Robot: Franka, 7 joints.
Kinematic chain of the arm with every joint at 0, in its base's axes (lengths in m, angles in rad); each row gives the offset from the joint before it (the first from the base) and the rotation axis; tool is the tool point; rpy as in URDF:
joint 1: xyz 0 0 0.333 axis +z
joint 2: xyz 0 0 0 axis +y
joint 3: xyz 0 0 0.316 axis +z
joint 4: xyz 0.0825 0 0 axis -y
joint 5: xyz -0.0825 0 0.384 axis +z
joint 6: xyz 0 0 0 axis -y
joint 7: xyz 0.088 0 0 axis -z
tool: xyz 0 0 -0.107 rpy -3.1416 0 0
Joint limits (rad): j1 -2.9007..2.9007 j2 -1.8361..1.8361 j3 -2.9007..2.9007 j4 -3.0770..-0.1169 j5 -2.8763..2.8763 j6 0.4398..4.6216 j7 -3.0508..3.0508
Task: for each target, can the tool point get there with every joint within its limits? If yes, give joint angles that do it. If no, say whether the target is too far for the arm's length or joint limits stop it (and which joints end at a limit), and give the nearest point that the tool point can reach.
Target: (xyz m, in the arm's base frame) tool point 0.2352 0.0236 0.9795
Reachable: yes | joints -0.3522 -0.4664 -0.0624 -1.4347 1.7838 1.0681 0.6209
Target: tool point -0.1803 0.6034 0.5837
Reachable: yes | joints -2.0726 -1.4793 -1.0412 -1.1381 -0.3635 1.2525 -1.1005
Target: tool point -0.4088 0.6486 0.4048
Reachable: yes | joints 1.2878 1.4613 1.5881 -1.3539 -0.9076 2.5073 0.4812
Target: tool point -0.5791 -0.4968 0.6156
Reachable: yes | joints -2.1070 1.5464 -2.3955 -0.5990 -0.0074 1.8501 -0.6063
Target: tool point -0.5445 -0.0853 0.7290
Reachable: yes | joints -0.8945 -0.8478 -1.6075 -1.4833 1.8241 1.0184 -1.1705
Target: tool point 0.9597 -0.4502 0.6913
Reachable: no: too far | nearest point 0.7358 -0.3452 0.6077 | short by 0.261 m
